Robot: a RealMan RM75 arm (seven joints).
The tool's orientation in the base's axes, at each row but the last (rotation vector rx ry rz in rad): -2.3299 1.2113 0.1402; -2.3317 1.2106 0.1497; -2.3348 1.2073 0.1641; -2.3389 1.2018 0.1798; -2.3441 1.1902 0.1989; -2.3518 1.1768 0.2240; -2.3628 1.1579 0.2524; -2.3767 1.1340 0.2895; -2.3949 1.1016 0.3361; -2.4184 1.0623 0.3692
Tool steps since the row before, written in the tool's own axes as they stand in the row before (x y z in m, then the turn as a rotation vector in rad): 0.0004 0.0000 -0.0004 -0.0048 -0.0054 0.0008; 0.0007 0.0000 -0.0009 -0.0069 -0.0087 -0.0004; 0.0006 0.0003 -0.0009 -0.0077 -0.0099 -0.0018; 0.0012 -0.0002 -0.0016 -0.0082 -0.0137 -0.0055; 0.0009 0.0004 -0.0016 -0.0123 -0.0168 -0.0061; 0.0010 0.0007 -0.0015 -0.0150 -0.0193 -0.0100; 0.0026 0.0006 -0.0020 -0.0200 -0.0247 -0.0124; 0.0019 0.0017 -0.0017 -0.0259 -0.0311 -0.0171; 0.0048 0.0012 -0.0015 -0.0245 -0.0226 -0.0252; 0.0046 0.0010 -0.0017 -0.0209 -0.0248 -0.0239
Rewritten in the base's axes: 0.0002 -0.0005 0.0002 0.0015 0.0065 0.0029; 0.0003 -0.0009 0.0006 0.0027 0.0090 0.0059; 0.0000 -0.0010 0.0005 0.0030 0.0095 0.0078; 0.0007 -0.0016 0.0011 0.0053 0.0099 0.0126; 0.0001 -0.0016 0.0009 0.0052 0.0141 0.0157; 0.0000 -0.0018 0.0007 0.0052 0.0153 0.0209; 0.0011 -0.0031 0.0006 0.0062 0.0203 0.0267; -0.0001 -0.0031 0.0002 0.0074 0.0253 0.0352; 0.0022 -0.0045 -0.0011 0.0020 0.0154 0.0388; 0.0024 -0.0043 -0.0008 0.0059 0.0152 0.0368
